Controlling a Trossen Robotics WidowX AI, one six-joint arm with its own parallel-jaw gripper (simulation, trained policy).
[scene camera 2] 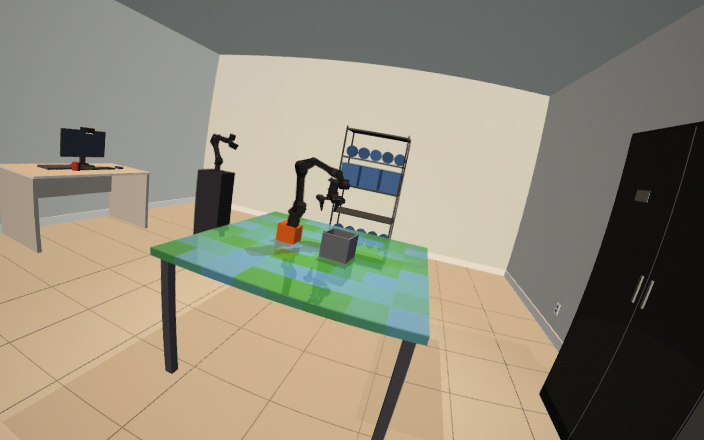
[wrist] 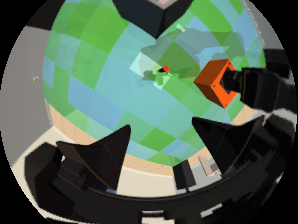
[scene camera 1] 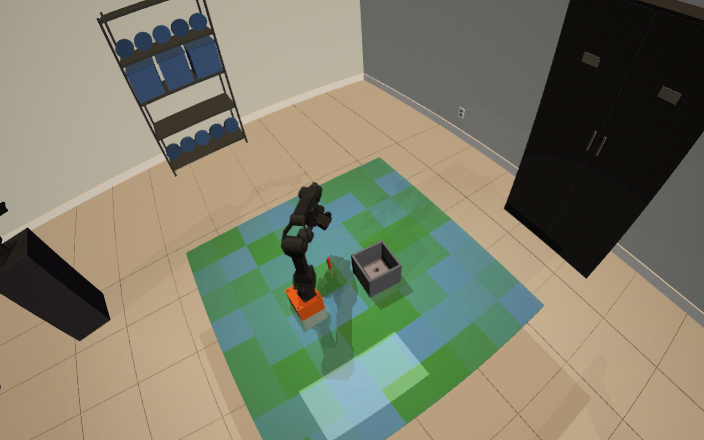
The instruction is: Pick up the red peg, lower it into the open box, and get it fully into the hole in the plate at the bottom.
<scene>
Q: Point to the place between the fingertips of my gripper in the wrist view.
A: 162, 124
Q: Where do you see a grey box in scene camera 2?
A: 338, 245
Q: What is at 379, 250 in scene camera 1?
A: A grey box.
</scene>
